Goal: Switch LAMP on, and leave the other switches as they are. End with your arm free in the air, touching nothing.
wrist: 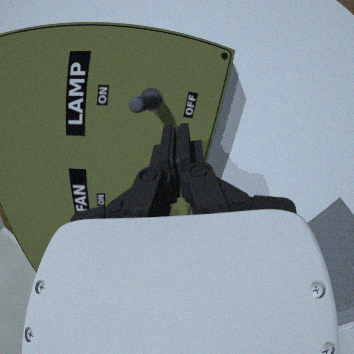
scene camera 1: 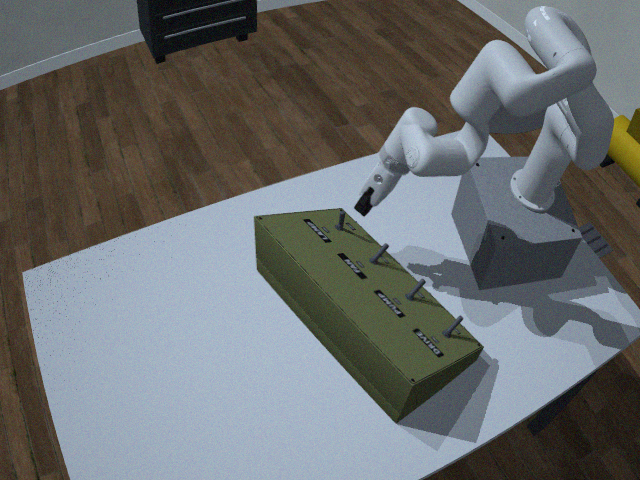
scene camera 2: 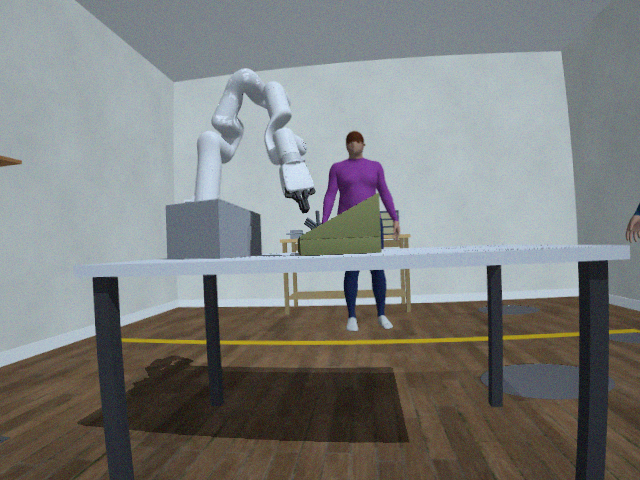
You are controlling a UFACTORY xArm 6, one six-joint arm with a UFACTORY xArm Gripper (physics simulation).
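Seen in the pictures: gripper, fingertip midpoint: (wrist: 178, 142) (scene camera 1: 360, 210) (scene camera 2: 305, 211); arm's base, origin of the base link: (wrist: 339, 329) (scene camera 1: 532, 190) (scene camera 2: 205, 209).
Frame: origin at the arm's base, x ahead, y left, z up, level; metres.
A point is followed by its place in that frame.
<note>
A green sloped switch box (scene camera 1: 310, 258) @(y -0.125, x 0.572, z -0.019 m) (scene camera 2: 351, 232) @(y -0.277, x 0.530, z -0.120 m) (wrist: 40, 125) @(y -0.175, x 0.530, z -0.042 m) stands on the table. The LAMP lever (scene camera 1: 341, 220) @(y -0.209, x 0.432, z -0.065 m) (scene camera 2: 317, 217) @(y -0.218, x 0.428, z -0.066 m) (wrist: 144, 101) @(y -0.217, x 0.423, z -0.048 m) differs from the others in scene camera 1; in the wrist view its tip leans to the ON side. The FAN lever (scene camera 1: 379, 253) @(y -0.092, x 0.413, z -0.071 m), PUMP lever (scene camera 1: 415, 289) @(y 0.027, x 0.406, z -0.071 m) and DRIVE lever (scene camera 1: 453, 326) @(y 0.147, x 0.397, z -0.071 m) all lean the other way, to the OFF side, towards the robot's base. My gripper (scene camera 1: 363, 211) @(y -0.196, x 0.391, z -0.044 m) (scene camera 2: 305, 210) @(y -0.196, x 0.391, z -0.044 m) (wrist: 178, 142) @(y -0.196, x 0.391, z -0.044 m) is shut and empty, in the air above the box's robot-side edge, with a gap to the LAMP lever.
The grey base block (scene camera 1: 522, 258) @(y 0.104, x 0.121, z -0.077 m) (scene camera 2: 193, 229) @(y -0.114, x -0.013, z -0.082 m) carries the arm on the white table (scene camera 1: 170, 335) @(y -0.212, x 0.884, z -0.186 m) (scene camera 2: 465, 256) @(y -0.540, x 0.777, z -0.196 m), on the box's lever side. A person in a purple top (scene camera 2: 356, 180) stands behind the table. A dark drawer cabinet (scene camera 1: 199, 25) stands on the floor beyond.
</note>
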